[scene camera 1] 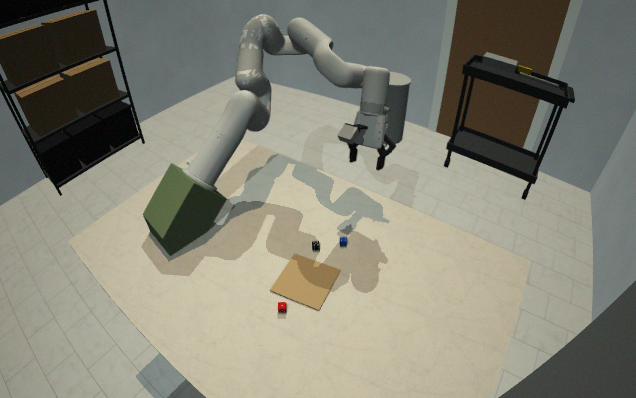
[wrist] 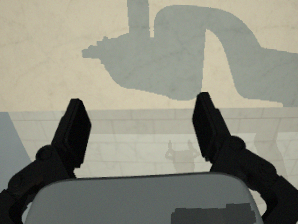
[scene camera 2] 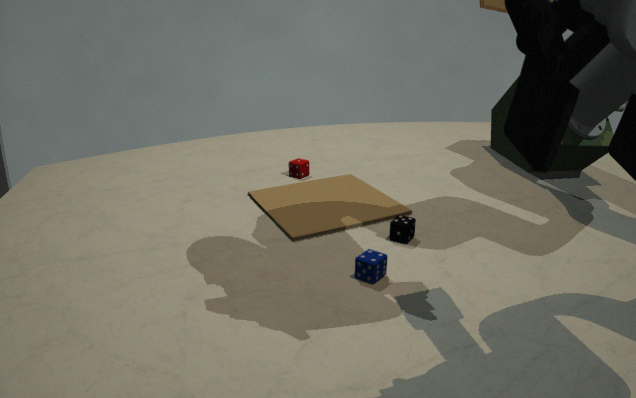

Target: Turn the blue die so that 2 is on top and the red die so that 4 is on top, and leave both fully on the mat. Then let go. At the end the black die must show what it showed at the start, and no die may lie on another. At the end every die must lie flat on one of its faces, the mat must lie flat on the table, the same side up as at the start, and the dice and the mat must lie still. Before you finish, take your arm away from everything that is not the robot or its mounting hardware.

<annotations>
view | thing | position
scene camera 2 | my gripper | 582,161
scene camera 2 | tan mat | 302,210
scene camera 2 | blue die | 370,266
</annotations>
